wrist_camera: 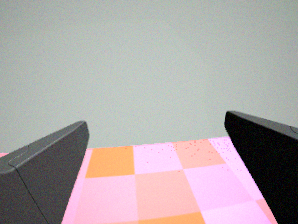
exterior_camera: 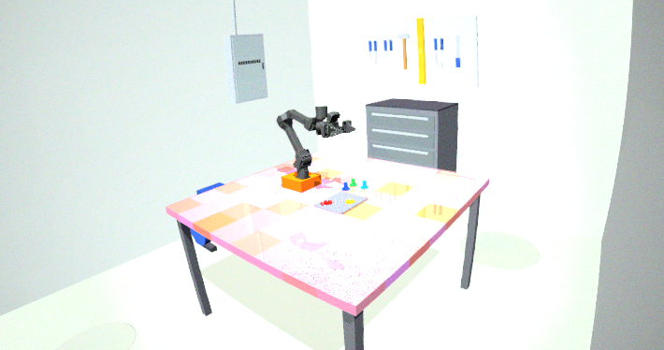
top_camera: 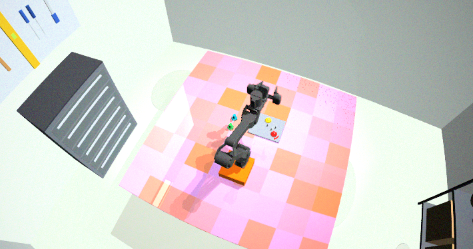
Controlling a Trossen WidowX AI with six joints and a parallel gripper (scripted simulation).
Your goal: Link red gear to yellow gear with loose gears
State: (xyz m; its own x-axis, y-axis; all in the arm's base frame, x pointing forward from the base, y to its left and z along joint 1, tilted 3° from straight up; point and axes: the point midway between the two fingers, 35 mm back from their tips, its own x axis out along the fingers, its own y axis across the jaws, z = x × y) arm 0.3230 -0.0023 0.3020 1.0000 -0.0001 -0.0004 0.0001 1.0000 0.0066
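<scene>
The blue gear is 150 mm behind my gripper tip, 100 mm to the left of it and 340 mm below it. Also, from my gripper tip: cyan gear 80 mm behind, 180 mm to the left, 340 mm below; yellow gear 30 mm to the right, 340 mm below; red gear 80 mm behind, 100 mm to the right, 340 mm below.
</scene>
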